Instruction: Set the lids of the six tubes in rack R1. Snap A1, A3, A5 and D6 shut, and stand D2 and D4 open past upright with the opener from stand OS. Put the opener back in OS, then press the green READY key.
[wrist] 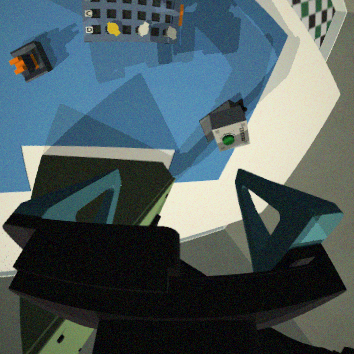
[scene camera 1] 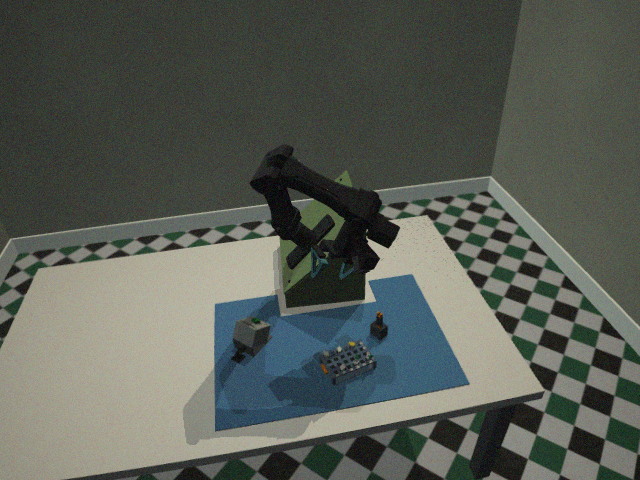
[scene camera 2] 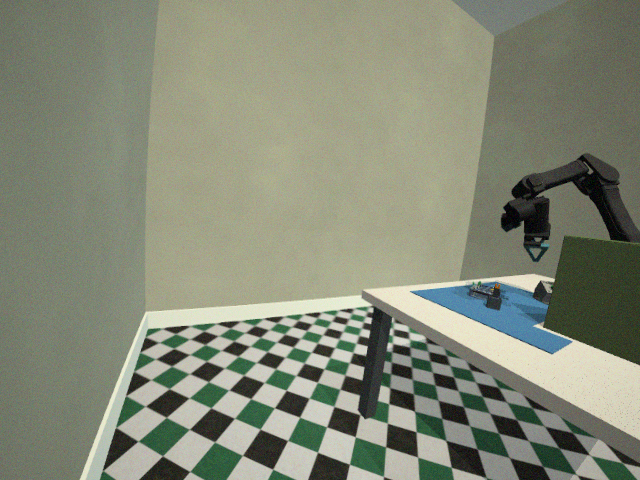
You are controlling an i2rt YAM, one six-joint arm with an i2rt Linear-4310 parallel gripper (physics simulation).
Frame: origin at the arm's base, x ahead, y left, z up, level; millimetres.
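Seen in the pictures: gripper, fingertip midpoint: [wrist: 177, 174] [scene camera 1: 326, 277] [scene camera 2: 536, 254]; arm's base, origin of the base link: [scene camera 1: 310, 242] [scene camera 2: 626, 288].
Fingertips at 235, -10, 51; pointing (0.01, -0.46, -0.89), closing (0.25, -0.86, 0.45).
Offsets run from my fingertips to a thing's top centre, as dx, dy, dz. "spot": to the spot under its first point. Level surfaces: height alone.
Rack R1 @[+139, +11, -141] [scene camera 1: 336, 379] [scene camera 2: 481, 294] [wrist: 100, 36] stands on the blue mat. In the wrist view its D row shows a yellow top @[spot: +103, +37, -158] [wrist: 113, 29] at D2, a white top @[spot: +113, -1, -157] [wrist: 144, 28] at D4 and a pale top @[spot: +117, -38, -156] [wrist: 171, 33] at D6; row A is cut off. Green lids @[+158, +35, -144] [scene camera 2: 479, 284] stick up in scene camera 2; exact lid angles are too small to tell. The orange-tipped opener @[+57, +133, -115] [scene camera 1: 379, 315] [scene camera 2: 496, 286] [wrist: 18, 65] stands in stand OS @[+57, +133, -160] [scene camera 1: 378, 331] [scene camera 2: 494, 302] [wrist: 43, 59]. The green READY key [scene camera 1: 255, 320] [wrist: 228, 140] tops its grey box. My gripper [scene camera 1: 327, 276] [scene camera 2: 536, 259] [wrist: 177, 174] is open, empty and high above the table.
The grey key box @[spot: +21, -225, -136] [scene camera 1: 250, 336] [scene camera 2: 542, 291] [wrist: 231, 120] stands near the mat's edge, a small black part beside it. A large green wedge-shaped block [scene camera 1: 325, 286] [scene camera 2: 594, 294] [wrist: 100, 170] stands behind the mat @[dz -199] [scene camera 1: 429, 356], close to the arm.
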